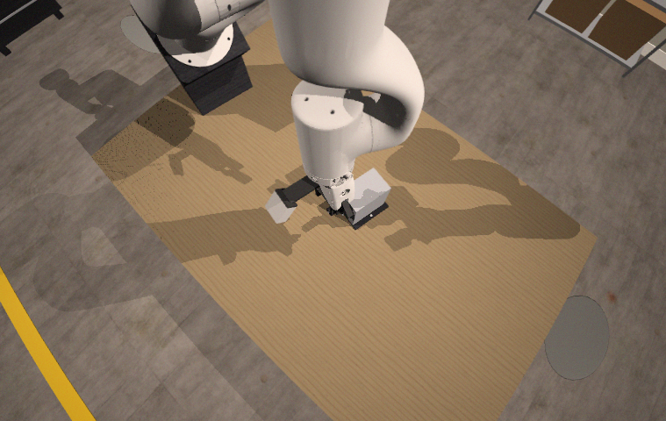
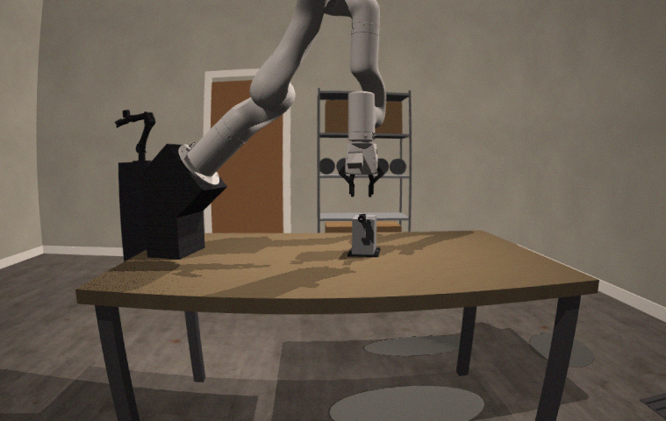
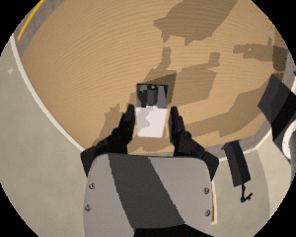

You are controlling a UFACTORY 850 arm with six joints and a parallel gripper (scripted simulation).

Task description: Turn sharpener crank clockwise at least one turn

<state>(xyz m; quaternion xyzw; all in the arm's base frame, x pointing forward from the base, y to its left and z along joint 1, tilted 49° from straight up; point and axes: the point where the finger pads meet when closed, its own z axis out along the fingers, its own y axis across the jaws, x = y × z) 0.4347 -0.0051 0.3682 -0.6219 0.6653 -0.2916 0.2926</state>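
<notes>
The dark crank knob is 90 mm below my hand and 10 mm to the left of it.
</notes>
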